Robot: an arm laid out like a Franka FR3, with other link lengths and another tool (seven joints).
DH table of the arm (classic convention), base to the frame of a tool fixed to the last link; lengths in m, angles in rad. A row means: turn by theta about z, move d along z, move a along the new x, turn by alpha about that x. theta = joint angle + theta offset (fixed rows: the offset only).
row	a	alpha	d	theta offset
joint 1	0	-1.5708	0.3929	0
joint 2	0	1.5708	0	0
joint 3	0.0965	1.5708	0.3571	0
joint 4	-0.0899	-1.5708	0	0
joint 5	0	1.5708	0.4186	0
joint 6	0.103	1.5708	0	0
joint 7	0.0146	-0.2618	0.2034	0.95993
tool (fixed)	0	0	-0.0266	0
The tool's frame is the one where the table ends.
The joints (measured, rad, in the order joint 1, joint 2, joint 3, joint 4, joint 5, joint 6, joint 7), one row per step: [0.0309, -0.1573, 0.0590, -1.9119, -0.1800, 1.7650, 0.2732]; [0.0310, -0.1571, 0.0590, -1.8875, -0.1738, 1.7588, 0.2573]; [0.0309, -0.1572, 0.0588, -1.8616, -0.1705, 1.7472, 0.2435]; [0.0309, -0.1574, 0.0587, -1.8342, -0.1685, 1.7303, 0.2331]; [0.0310, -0.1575, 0.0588, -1.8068, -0.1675, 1.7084, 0.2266]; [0.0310, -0.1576, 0.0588, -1.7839, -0.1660, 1.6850, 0.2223]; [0.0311, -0.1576, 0.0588, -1.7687, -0.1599, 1.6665, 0.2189]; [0.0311, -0.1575, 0.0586, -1.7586, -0.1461, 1.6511, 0.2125]
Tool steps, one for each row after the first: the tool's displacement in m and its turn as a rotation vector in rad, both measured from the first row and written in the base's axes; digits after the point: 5 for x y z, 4 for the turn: [0.00275, 0.00137, 0.01223, 0.0069, -0.0147, 0.0138]; [0.00447, 0.00183, 0.02497, 0.0105, -0.0265, 0.0247]; [0.00514, 0.00197, 0.03802, 0.0124, -0.0355, 0.0319]; [0.00464, 0.00188, 0.05042, 0.0131, -0.0403, 0.0348]; [0.00309, 0.00159, 0.06011, 0.0140, -0.0394, 0.0351]; [0.00138, 0.00217, 0.06592, 0.0195, -0.0354, 0.0351]; [-0.00042, 0.00395, 0.06896, 0.0324, -0.0282, 0.0380]
